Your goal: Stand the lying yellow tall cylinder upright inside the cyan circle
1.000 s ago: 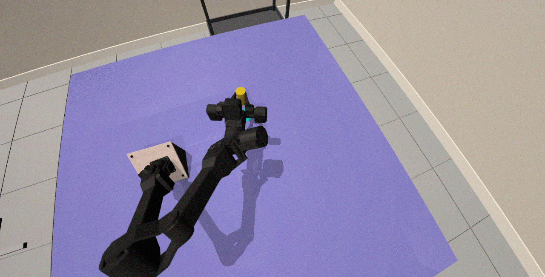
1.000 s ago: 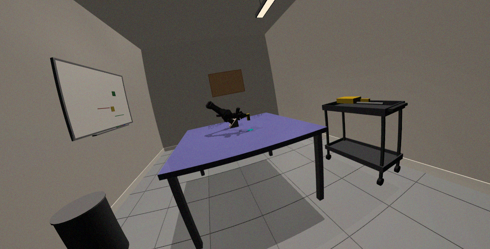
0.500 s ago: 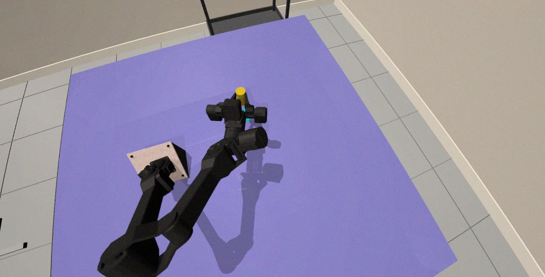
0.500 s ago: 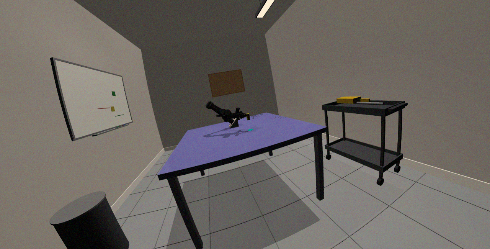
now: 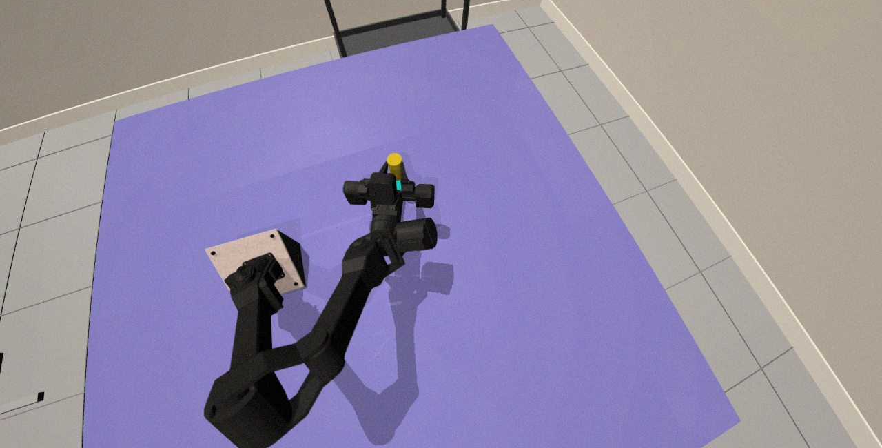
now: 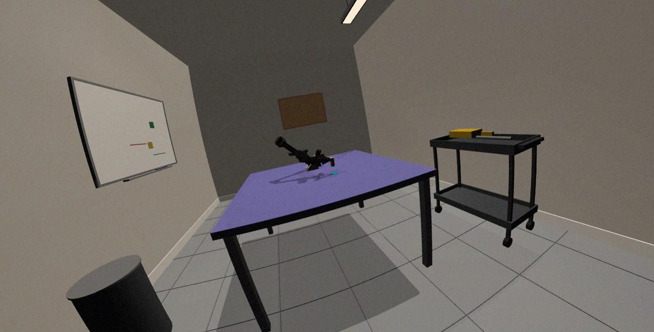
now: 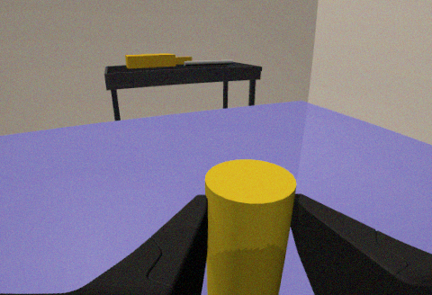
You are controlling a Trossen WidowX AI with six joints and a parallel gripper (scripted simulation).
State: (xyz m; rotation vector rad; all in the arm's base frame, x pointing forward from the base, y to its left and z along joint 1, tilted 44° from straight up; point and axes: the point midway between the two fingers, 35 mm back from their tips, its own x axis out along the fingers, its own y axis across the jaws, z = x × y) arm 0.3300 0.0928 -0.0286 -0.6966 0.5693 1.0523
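Now: the cyan circle 110 mm below my gripper tip. The rest, counted from my gripper tip: yellow tall cylinder: 20 mm below.
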